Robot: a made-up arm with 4 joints. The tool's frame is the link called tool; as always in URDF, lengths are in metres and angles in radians.
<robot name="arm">
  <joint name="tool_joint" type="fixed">
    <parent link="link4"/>
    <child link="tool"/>
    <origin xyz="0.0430 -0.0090 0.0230" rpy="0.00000 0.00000 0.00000"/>
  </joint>
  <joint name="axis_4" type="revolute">
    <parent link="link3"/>
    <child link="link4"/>
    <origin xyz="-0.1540 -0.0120 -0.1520" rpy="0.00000 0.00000 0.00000"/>
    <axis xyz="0 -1 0"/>
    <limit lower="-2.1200" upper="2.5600"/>
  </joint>
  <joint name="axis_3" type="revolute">
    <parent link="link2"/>
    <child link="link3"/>
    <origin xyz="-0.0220 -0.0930 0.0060" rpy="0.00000 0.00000 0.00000"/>
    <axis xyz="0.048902 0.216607 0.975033"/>
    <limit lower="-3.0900" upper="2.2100"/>
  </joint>
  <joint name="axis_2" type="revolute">
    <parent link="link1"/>
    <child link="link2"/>
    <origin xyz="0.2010 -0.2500 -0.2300" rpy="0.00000 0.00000 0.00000"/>
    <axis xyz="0 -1 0"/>
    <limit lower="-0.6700" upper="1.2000"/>
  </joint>
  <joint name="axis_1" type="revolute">
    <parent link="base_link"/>
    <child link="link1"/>
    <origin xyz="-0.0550 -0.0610 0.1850" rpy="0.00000 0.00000 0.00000"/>
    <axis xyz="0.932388 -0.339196 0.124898"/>
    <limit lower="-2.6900" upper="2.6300"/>
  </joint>
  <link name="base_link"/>
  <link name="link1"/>
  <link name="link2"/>
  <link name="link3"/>
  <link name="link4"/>
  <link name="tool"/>
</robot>
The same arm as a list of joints. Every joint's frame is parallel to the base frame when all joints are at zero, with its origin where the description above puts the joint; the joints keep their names.
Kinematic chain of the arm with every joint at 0, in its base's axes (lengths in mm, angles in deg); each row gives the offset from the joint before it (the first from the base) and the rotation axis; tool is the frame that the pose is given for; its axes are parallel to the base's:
axis_1: xyz -55.0 -61.0 185.0 axis 0.932388 -0.339196 0.124898
axis_2: xyz 201.0 -250.0 -230.0 axis -y
axis_3: xyz -22.0 -93.0 6.0 axis 0.048902 0.216607 0.975033
axis_4: xyz -154.0 -12.0 -152.0 axis -y
tool: xyz 43.0 -9.0 23.0
Joint limits (deg, base to tool): -154.13..150.69 -38.39..68.75 -177.04..126.62 -121.47..146.68

